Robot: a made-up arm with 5 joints.
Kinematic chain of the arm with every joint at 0, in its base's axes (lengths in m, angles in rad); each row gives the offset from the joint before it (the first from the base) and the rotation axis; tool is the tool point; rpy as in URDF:
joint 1: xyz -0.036 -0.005 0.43 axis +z
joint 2: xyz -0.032 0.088 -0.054 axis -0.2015 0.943 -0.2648
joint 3: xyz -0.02 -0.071 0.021 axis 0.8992 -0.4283 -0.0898
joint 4: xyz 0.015 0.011 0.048 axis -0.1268 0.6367 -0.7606
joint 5: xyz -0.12 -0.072 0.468 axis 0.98 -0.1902 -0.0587
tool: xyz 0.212 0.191 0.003 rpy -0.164 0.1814 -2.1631
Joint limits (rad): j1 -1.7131..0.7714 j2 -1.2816..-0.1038 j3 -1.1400..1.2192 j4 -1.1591..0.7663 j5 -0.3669..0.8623
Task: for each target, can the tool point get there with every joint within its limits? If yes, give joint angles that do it. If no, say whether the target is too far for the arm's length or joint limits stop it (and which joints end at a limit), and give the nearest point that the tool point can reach.
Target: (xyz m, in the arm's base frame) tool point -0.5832 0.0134 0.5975
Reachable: yes | joints 0.2879 -1.0302 -0.5755 -0.6851 0.1068
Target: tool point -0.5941 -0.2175 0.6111
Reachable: yes | joints 0.0210 -0.6863 0.0927 -0.9745 0.3918
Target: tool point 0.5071 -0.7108 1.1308
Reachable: no: too far | nearest point 0.2660 -0.4381 0.8344 | short by 0.469 m
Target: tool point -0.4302 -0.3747 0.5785
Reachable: yes | joints 0.2143 -0.3087 0.7532 -0.8671 0.0417
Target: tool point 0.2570 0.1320 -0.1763
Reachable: no: joint limits stop it (at a limit: joint 1, joint 2, joint 3, joint 4, joint 5) | nearest point 0.2974 -0.2914 -0.1356 | short by 0.427 m
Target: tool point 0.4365 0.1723 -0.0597
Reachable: no: joint limits stop it (at a limit: joint 2, joint 3, joint 4) | nearest point 0.3875 0.1539 0.4106 | short by 0.473 m
